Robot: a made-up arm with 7 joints. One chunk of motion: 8 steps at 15 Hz.
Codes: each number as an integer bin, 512 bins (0 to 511) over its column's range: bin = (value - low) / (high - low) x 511, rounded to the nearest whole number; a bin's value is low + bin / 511 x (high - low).
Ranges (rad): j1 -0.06..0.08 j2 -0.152..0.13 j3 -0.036..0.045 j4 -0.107..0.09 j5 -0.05..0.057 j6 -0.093..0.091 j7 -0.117..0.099
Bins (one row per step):
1: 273 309 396 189 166 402 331
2: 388 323 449 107 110 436 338
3: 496 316 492 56 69 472 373
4: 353 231 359 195 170 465 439
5: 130 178 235 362 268 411 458
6: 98 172 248 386 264 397 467
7: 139 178 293 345 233 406 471
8: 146 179 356 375 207 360 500
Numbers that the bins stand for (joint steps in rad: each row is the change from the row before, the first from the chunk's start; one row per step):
1: 0.01479 0.01852 0.02677 -0.03414 -0.01524 0.05175 0.02291
2: 0.04630 0.02625 0.03517 -0.06575 -0.02697 0.06399 0.02587
3: 0.07589 0.02239 0.04199 -0.08541 -0.03555 0.07696 0.04067
4: 0.03671 -0.02452 0.02091 -0.03182 -0.01440 0.07444 0.06857
5: -0.02438 -0.05377 0.00125 0.03256 0.00612 0.05499 0.07660
6: -0.03315 -0.05708 0.00331 0.04181 0.00528 0.04995 0.08040
7: -0.02192 -0.05377 0.01044 0.02600 -0.00121 0.05319 0.08209
8: -0.02000 -0.05322 0.02043 0.03757 -0.00666 0.03663 0.09435

